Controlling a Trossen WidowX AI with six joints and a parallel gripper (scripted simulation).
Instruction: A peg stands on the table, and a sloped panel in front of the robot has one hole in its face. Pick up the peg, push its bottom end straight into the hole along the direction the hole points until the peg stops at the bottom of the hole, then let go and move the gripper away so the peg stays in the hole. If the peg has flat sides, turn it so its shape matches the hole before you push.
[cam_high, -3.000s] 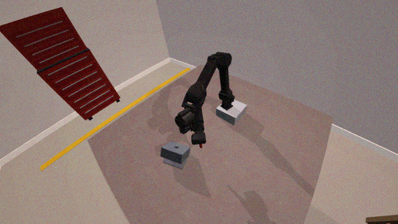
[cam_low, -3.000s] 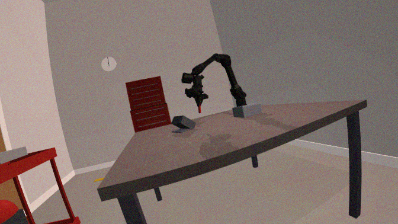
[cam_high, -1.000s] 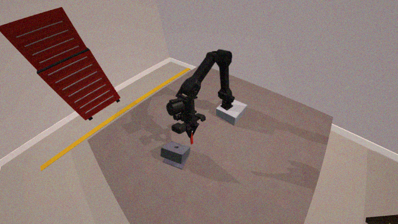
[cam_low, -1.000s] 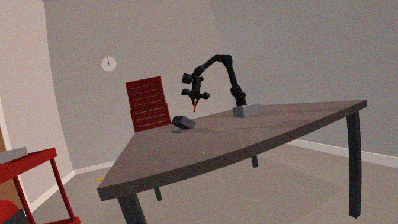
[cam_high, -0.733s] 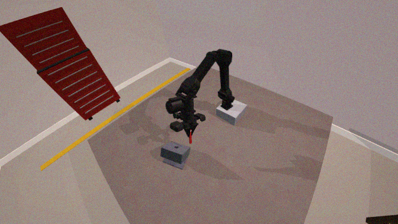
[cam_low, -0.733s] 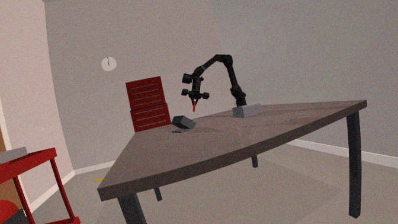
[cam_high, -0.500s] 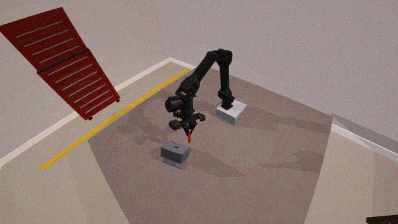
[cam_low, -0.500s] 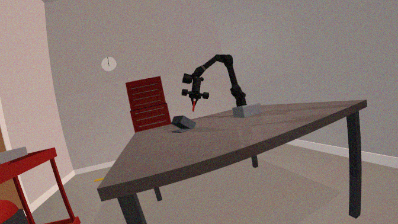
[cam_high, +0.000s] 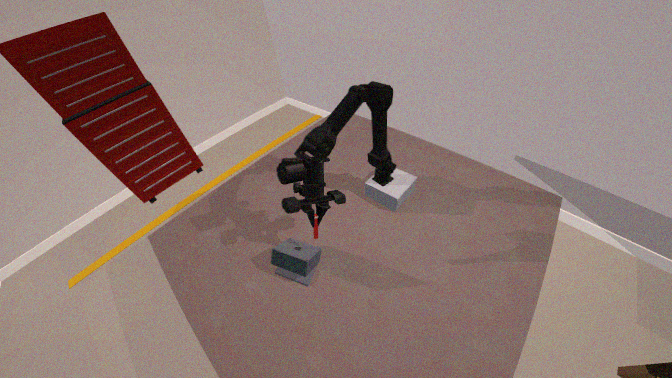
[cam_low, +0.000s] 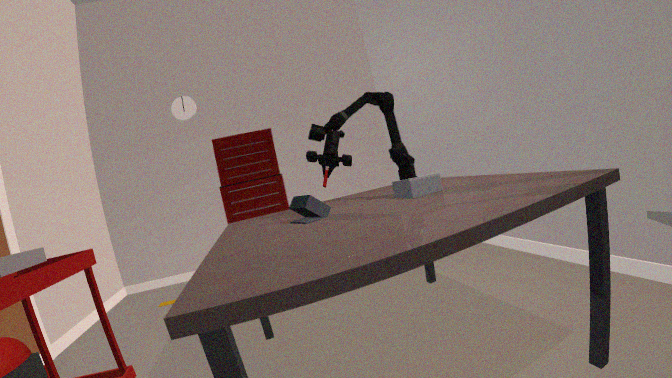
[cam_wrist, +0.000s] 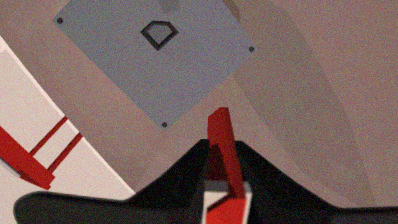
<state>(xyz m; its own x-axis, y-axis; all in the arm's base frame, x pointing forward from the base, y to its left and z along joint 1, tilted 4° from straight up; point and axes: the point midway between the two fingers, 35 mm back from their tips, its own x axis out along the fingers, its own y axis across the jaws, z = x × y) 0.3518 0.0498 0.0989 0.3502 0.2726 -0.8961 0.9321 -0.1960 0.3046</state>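
The grey sloped panel is 110 mm below my gripper tip, 90 mm ahead of it and 10 mm to the right of it. Also, from my gripper tip: red peg 20 mm above, 10 mm behind.
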